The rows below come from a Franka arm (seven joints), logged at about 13 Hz.
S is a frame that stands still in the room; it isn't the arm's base.
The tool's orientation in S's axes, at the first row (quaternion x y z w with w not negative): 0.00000, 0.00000, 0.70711, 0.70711
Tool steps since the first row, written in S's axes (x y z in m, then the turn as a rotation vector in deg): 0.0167, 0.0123, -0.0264, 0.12, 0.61, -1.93; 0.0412, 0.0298, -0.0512, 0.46, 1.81, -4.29; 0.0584, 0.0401, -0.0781, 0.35, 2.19, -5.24; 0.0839, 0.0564, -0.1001, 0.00, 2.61, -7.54; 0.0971, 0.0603, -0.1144, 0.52, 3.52, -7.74; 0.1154, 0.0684, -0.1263, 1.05, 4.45, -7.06; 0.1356, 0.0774, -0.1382, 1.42, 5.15, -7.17; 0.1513, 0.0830, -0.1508, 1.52, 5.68, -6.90; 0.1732, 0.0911, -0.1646, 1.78, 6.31, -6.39; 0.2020, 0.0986, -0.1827, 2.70, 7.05, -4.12
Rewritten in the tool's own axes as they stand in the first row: 0.0123, -0.0167, -0.0264, 0.61, -0.12, -1.93; 0.0298, -0.0412, -0.0512, 1.81, -0.46, -4.29; 0.0401, -0.0584, -0.0781, 2.19, -0.35, -5.24; 0.0564, -0.0839, -0.1001, 2.61, 0.00, -7.54; 0.0603, -0.0971, -0.1144, 3.52, -0.52, -7.74; 0.0684, -0.1154, -0.1263, 4.45, -1.05, -7.06; 0.0774, -0.1356, -0.1382, 5.15, -1.42, -7.17; 0.0830, -0.1513, -0.1508, 5.68, -1.52, -6.90; 0.0911, -0.1732, -0.1646, 6.31, -1.78, -6.39; 0.0986, -0.2020, -0.1827, 7.05, -2.70, -4.12
